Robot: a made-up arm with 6 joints. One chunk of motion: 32 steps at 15 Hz.
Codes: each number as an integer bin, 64 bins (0 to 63) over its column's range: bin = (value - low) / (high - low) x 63, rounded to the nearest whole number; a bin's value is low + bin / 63 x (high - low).
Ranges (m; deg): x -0.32..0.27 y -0.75..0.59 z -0.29..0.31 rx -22..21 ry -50..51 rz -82..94
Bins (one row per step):
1: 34 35 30 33 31 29
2: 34 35 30 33 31 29
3: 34 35 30 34 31 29
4: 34 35 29 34 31 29
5: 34 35 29 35 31 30
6: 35 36 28 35 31 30
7: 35 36 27 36 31 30
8: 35 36 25 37 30 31
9: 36 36 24 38 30 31
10: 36 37 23 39 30 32
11: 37 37 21 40 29 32
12: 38 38 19 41 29 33
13: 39 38 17 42 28 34
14: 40 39 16 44 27 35
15: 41 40 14 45 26 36
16: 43 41 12 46 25 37
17: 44 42 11 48 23 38
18: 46 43 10 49 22 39
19: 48 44 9 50 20 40
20: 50 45 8 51 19 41
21: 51 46 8 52 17 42
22: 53 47 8 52 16 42
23: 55 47 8 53 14 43
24: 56 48 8 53 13 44
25: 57 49 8 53 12 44
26: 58 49 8 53 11 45
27: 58 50 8 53 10 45
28: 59 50 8 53 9 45
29: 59 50 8 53 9 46
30: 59 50 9 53 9 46
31: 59 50 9 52 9 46
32: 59 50 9 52 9 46
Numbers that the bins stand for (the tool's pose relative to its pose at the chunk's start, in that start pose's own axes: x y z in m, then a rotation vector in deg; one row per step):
1: -0.0016 -0.0056 -0.0043 0.52 -0.30 -0.98
2: -0.0016 -0.0056 -0.0043 0.52 -0.30 -0.98
3: -0.0016 -0.0056 -0.0043 1.21 -0.30 -0.98
4: -0.0016 -0.0056 -0.0138 1.21 -0.30 -0.98
5: -0.0016 -0.0056 -0.0138 1.89 -0.30 1.81
6: 0.0078 0.0157 -0.0233 1.89 -0.30 1.81
7: 0.0078 0.0157 -0.0329 2.57 -0.30 1.81
8: 0.0078 0.0157 -0.0519 3.25 -1.90 4.60
9: 0.0171 0.0157 -0.0614 3.94 -1.90 4.60
10: 0.0171 0.0370 -0.0710 4.62 -1.90 7.40
11: 0.0265 0.0370 -0.0900 5.30 -3.51 7.40
12: 0.0359 0.0583 -0.1090 5.98 -3.51 10.19
13: 0.0452 0.0583 -0.1281 6.67 -5.11 12.98
14: 0.0546 0.0795 -0.1376 8.03 -6.71 15.78
15: 0.0640 0.1008 -0.1567 8.71 -8.32 18.57
16: 0.0827 0.1221 -0.1757 9.40 -9.92 21.37
17: 0.0921 0.1433 -0.1852 10.76 -13.13 24.16
18: 0.1108 0.1646 -0.1948 11.44 -14.73 26.95
19: 0.1295 0.1859 -0.2043 12.13 -17.94 29.75
20: 0.1483 0.2071 -0.2138 12.81 -19.54 32.54
21: 0.1576 0.2284 -0.2138 13.49 -22.75 35.33
22: 0.1763 0.2497 -0.2138 13.49 -24.35 35.33
23: 0.1951 0.2497 -0.2138 14.17 -27.56 38.13
24: 0.2044 0.2710 -0.2138 14.17 -29.16 40.92
25: 0.2138 0.2922 -0.2138 14.17 -30.76 40.92
26: 0.2232 0.2922 -0.2138 14.17 -32.37 43.71
27: 0.2232 0.3135 -0.2138 14.17 -33.97 43.71
28: 0.2325 0.3135 -0.2138 14.17 -35.57 43.71
29: 0.2325 0.3135 -0.2138 14.17 -35.57 46.51
30: 0.2325 0.3135 -0.2043 14.17 -35.57 46.51
31: 0.2325 0.3135 -0.2043 13.49 -35.57 46.51
32: 0.2325 0.3135 -0.2043 13.49 -35.57 46.51

